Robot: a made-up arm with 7 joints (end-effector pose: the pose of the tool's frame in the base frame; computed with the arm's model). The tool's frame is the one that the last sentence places. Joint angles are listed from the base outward.
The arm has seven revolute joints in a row. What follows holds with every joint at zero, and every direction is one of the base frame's. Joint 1 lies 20.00 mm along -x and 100.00 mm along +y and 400.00 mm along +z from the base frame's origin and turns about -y. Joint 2 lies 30.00 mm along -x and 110.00 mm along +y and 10.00 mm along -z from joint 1 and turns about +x. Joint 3 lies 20.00 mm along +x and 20.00 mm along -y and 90.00 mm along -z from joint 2 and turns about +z. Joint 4 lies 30.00 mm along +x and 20.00 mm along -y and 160.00 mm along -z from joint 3 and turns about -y. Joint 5 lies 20.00 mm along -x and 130.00 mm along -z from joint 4 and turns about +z. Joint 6 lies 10.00 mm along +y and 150.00 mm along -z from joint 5 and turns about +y. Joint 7 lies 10.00 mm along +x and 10.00 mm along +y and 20.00 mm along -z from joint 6 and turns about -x. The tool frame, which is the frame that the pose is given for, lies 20.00 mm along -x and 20.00 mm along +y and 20.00 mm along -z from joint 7; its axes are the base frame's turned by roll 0.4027, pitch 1.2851 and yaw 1.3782 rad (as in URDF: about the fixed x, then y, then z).
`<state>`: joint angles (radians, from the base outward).
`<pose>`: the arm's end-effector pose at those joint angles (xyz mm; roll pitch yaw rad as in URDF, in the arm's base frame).
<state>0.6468 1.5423 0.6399 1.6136 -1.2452 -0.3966 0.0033</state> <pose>104.5 431.4 697.0 2.3733 -0.8270 -0.6744</pose>
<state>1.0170 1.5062 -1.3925 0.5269 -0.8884 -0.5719 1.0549</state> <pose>200.1 725.8 263.1 2.4994 0.8670 1.8845</pose>
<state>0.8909 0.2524 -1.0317 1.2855 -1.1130 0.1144 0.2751</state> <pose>410.2 -4.5 273.9 0.9740 -0.1106 -0.7637</pose>
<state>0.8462 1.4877 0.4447 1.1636 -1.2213 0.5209 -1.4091</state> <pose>93.9 562.6 635.3 -2.2054 -0.4306 -1.7931</pose>
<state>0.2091 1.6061 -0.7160 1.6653 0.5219 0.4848 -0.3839</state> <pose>273.3 502.4 222.0 0.4174 0.0293 0.5473</pose>
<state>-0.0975 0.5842 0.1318 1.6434 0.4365 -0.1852 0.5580</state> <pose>304.5 378.0 158.8 -0.7689 -0.2202 -0.2490</pose>
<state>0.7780 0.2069 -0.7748 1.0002 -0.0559 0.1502 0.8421</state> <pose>469.9 88.6 178.0 -0.4500 0.4449 -0.8966</pose>
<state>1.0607 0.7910 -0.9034 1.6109 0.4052 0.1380 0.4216</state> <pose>451.7 201.5 378.4 -0.1771 -0.1254 -0.6863</pose>
